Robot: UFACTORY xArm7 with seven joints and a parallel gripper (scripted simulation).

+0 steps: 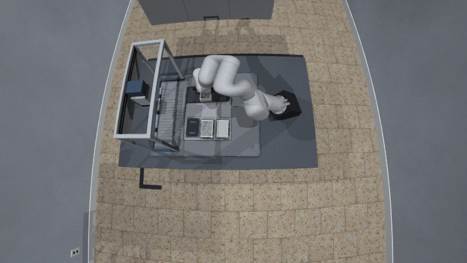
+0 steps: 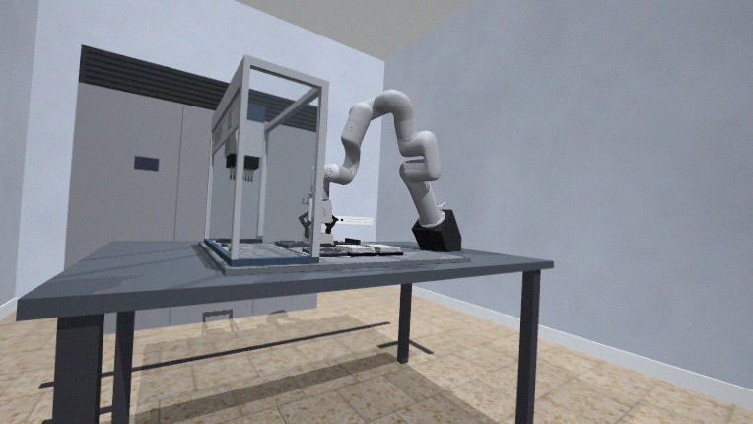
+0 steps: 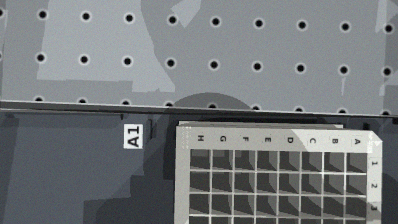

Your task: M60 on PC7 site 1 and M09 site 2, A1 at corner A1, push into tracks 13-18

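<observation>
Right now my hand is 10 mm past the dark plate carrier PC7 and 30 mm above it. The rest, counted from my hand: nest S1 (140 mm behind, 270 mm to the left, 40 mm below); 96-well plate M06 (30 mm behind, 270 mm to the left, 20 mm below); nest S3 (80 mm ahead, 260 mm to the left, 40 mm below).
</observation>
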